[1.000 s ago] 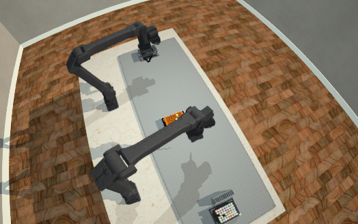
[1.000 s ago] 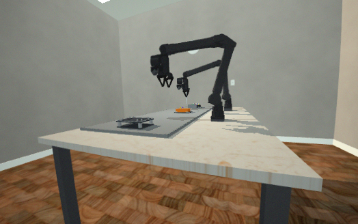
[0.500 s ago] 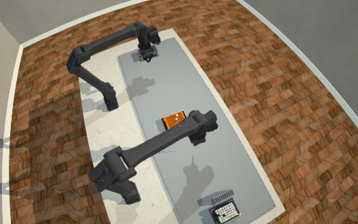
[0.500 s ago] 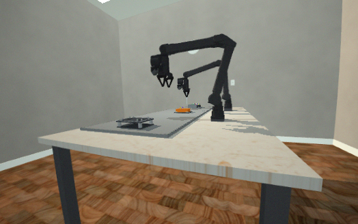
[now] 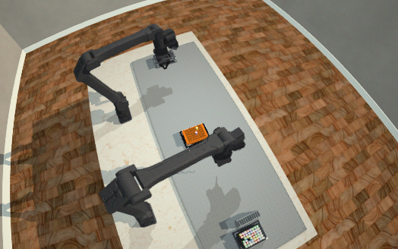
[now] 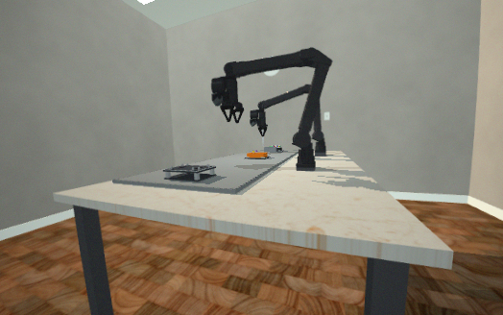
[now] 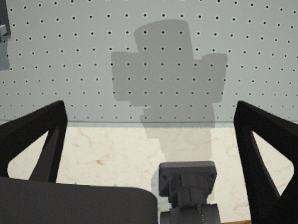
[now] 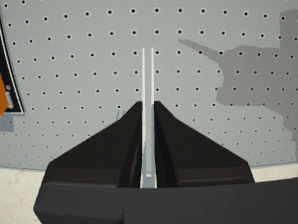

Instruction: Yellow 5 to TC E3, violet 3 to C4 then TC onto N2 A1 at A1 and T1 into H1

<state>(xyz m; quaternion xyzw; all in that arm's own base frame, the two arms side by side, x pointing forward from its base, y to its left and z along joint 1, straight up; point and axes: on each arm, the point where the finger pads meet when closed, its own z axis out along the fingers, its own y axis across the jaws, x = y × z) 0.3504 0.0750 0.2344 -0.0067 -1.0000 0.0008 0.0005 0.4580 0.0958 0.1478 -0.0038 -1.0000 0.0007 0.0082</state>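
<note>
The slotted grey holder lies 320 mm to the right of my right hand, 150 mm below it and 50 mm ahead of it.
</note>
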